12 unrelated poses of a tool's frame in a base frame.
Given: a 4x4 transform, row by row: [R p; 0 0 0 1], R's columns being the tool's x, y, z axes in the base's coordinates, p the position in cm. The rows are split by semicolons.
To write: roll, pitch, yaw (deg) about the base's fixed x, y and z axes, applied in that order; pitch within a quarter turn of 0, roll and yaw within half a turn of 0; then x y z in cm. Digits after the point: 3 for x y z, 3 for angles.
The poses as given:
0.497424 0.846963 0.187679 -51.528; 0.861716 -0.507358 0.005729 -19.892; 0.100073 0.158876 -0.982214 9.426; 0 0 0 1
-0.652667 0.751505 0.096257 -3.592; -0.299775 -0.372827 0.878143 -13.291; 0.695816 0.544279 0.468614 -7.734; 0 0 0 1
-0.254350 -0.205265 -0.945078 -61.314; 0.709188 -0.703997 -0.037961 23.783; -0.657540 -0.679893 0.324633 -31.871; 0 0 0 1
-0.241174 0.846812 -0.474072 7.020; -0.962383 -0.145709 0.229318 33.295; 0.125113 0.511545 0.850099 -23.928; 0 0 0 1
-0.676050 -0.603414 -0.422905 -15.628; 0.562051 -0.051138 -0.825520 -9.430; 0.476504 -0.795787 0.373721 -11.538; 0 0 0 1
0.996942 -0.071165 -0.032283 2.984; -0.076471 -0.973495 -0.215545 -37.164; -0.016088 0.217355 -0.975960 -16.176; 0 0 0 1
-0.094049 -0.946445 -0.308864 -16.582; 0.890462 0.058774 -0.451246 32.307; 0.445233 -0.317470 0.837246 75.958; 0 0 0 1
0.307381 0.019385 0.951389 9.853; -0.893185 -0.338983 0.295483 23.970; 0.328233 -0.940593 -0.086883 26.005; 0 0 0 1
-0.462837 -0.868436 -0.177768 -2.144; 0.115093 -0.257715 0.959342 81.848; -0.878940 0.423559 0.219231 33.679; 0 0 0 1
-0.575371 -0.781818 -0.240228 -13.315; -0.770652 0.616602 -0.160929 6.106; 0.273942 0.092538 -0.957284 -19.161; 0 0 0 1
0.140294 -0.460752 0.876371 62.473; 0.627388 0.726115 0.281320 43.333; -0.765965 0.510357 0.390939 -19.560; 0 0 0 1
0.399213 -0.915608 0.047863 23.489; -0.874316 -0.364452 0.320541 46.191; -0.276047 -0.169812 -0.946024 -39.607; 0 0 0 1
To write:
170.812 -5.743 60.004 -51.528 -19.892 9.426
49.272 -44.092 -155.330 -3.592 -13.291 -7.734
-64.477 41.113 109.730 -61.314 23.783 -31.871
31.037 -7.187 -104.069 7.020 33.295 -23.928
-64.844 -28.457 140.261 -15.628 -9.430 -11.538
167.445 0.922 -4.386 2.984 -37.164 -16.176
-20.766 -26.438 96.029 -16.582 32.307 75.958
-95.277 -19.162 -71.010 9.853 23.970 26.005
62.634 61.515 166.036 -2.144 81.848 33.679
174.479 -15.899 -126.745 -13.315 6.106 -19.161
52.547 49.993 77.395 62.473 43.333 -19.560
-169.824 16.024 -65.459 23.489 46.191 -39.607

